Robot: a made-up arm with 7 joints.
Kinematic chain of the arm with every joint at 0, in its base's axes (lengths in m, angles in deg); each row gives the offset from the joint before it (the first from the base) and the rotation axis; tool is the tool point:
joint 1: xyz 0 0 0.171 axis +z
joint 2: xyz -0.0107 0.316 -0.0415 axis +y
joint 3: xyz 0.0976 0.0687 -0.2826 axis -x
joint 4: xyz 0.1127 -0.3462 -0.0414 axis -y
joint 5: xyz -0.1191 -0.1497 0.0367 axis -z
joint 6: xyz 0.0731 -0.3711 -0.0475 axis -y
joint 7: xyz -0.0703 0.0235 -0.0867 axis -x
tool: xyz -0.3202 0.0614 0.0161
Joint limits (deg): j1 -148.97..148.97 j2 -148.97..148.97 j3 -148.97..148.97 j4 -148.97..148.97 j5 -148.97..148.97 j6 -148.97..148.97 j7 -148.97..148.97
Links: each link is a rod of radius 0.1 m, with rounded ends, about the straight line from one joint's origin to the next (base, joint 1, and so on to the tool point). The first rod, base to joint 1, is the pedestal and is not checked.
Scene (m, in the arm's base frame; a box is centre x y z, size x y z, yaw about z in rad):
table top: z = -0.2
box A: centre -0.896 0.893 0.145 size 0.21 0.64 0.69 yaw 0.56
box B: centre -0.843 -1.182 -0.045 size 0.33 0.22 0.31 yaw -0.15
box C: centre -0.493 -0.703 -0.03 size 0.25 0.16 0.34 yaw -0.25
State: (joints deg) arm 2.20 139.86 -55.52 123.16 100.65 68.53 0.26
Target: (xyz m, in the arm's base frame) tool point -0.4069 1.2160 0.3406
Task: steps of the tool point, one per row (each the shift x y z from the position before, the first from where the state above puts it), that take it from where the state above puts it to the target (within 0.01 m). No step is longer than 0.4 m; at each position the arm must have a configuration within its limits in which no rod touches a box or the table.
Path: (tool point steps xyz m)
1: -0.0395 0.2139 0.1865
2: 0.0602 0.2366 0.1964
3: 0.1602 0.2182 0.1854
4: 0.2086 0.2138 -0.2175
5: 0.2805 0.1092 -0.2081

